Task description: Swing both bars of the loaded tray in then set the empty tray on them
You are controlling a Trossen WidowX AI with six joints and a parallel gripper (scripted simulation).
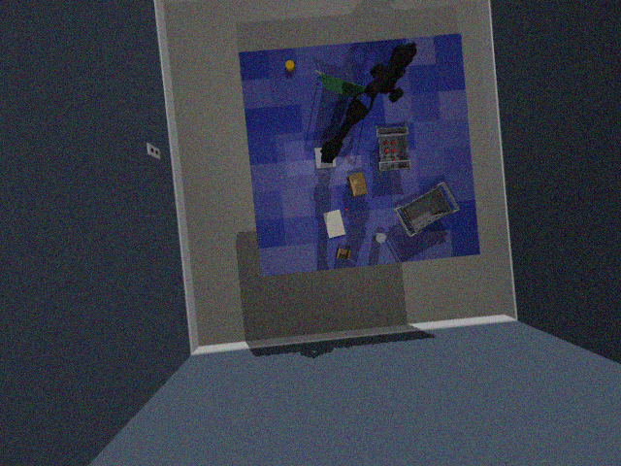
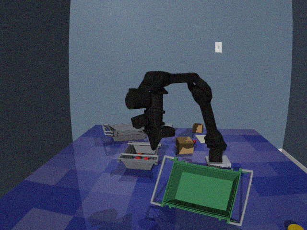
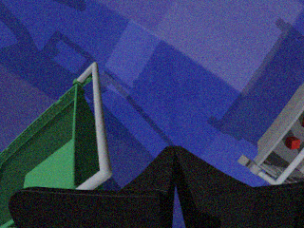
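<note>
My gripper tip is now 190 mm past the green tray, 100 mm to the right of it and 90 mm above it. The rest, counted from my gripper tip: small brown box (100 mm behind, 850 mm to the right, 150 mm below); then flat white card (170 mm behind, 680 mm to the right, 160 mm below); then yellow object (500 mm behind, 200 mm to the left, 150 mm below).
</note>
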